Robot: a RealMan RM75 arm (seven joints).
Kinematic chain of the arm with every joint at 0, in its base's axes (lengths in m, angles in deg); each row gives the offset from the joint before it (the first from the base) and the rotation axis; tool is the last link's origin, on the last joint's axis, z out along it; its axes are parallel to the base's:
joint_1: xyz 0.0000 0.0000 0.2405 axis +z
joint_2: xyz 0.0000 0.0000 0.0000 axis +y
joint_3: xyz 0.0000 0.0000 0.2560 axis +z
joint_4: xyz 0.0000 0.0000 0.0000 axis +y
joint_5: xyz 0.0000 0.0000 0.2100 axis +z
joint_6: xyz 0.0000 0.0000 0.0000 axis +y
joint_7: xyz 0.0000 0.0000 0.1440 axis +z
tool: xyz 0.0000 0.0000 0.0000
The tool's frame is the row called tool.
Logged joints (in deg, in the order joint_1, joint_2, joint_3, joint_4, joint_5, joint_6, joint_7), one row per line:
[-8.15 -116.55 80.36 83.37 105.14 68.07 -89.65]
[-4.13 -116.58 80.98 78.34 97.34 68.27 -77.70]
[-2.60 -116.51 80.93 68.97 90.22 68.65 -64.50]
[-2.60 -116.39 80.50 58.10 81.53 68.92 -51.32]
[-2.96 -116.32 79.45 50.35 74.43 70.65 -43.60]
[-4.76 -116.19 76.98 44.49 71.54 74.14 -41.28]
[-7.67 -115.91 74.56 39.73 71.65 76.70 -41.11]
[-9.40 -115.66 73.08 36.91 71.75 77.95 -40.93]
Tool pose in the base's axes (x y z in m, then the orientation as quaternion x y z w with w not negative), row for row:
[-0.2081 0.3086 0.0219 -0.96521 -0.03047 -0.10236 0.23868]
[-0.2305 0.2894 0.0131 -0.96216 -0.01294 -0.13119 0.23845]
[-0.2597 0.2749 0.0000 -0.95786 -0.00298 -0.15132 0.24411]
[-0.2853 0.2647 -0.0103 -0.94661 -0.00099 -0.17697 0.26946]
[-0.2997 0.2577 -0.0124 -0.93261 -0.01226 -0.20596 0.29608]
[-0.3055 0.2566 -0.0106 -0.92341 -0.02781 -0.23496 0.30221]
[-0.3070 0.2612 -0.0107 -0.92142 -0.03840 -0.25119 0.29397]
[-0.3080 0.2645 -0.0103 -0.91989 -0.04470 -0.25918 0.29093]
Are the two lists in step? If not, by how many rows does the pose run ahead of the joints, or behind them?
They are in step.
